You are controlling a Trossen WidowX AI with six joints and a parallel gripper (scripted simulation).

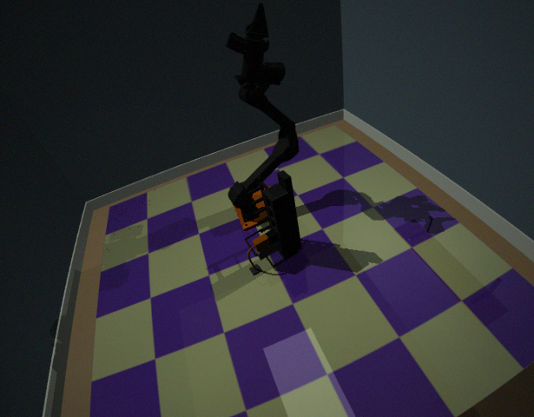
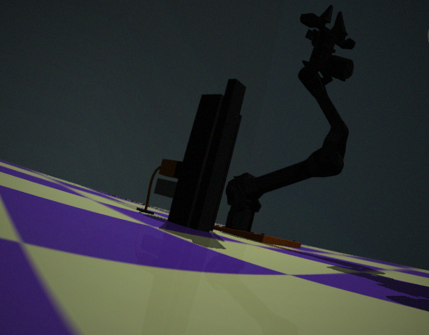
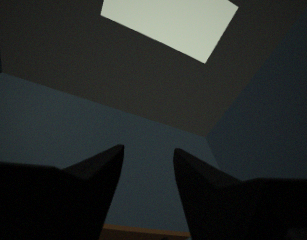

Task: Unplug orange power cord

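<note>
Now: gripper tip 26 cm short of the orange plug, 17 cm to the left of it and 58 cm above it.
</note>
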